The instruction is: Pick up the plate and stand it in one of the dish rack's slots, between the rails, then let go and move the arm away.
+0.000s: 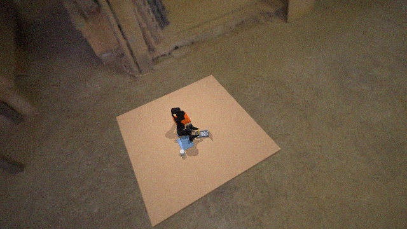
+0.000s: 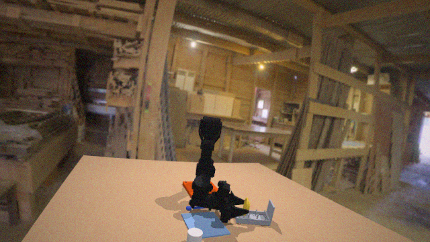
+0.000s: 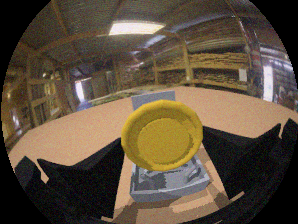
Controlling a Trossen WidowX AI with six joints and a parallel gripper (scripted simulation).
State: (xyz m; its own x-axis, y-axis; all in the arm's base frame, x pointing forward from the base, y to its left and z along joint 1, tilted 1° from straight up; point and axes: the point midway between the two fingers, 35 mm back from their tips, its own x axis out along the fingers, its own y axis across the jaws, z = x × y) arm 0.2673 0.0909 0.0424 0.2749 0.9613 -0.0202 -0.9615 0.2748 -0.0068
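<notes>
Now: the yellow plate 1 cm to the right of my gripper tip. Also, from my gripper tip: grey dish rack: 1 cm ahead, 3 cm to the left, 3 cm below; light blue mat: 4 cm ahead, 17 cm to the right, 5 cm below; small blue utensil: 8 cm behind, 19 cm to the right, 5 cm below.
</notes>
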